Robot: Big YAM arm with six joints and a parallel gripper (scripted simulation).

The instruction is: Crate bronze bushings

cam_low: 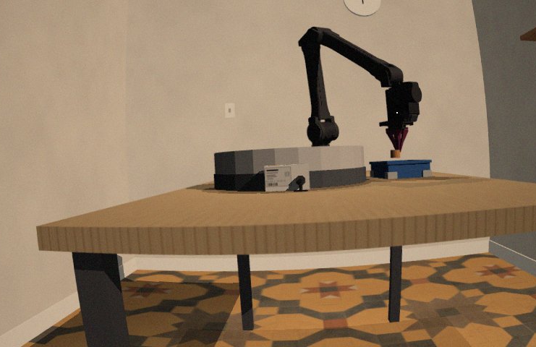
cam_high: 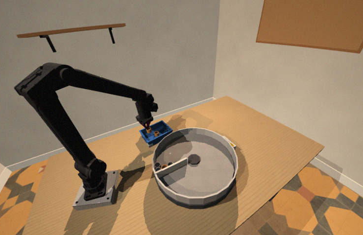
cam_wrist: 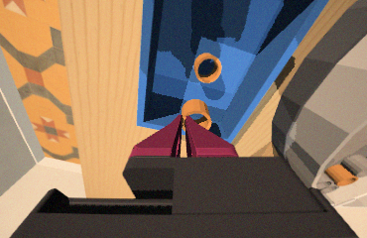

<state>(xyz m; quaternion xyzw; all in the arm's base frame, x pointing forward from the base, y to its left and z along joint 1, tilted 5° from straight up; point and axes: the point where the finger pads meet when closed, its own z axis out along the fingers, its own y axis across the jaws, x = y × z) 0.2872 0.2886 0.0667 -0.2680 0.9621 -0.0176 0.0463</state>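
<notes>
The blue crate is 5 cm ahead of my hand and 6 cm below it. The rest, counted from my hand: grey turning table 19 cm ahead, 33 cm to the right, 3 cm below.
</notes>
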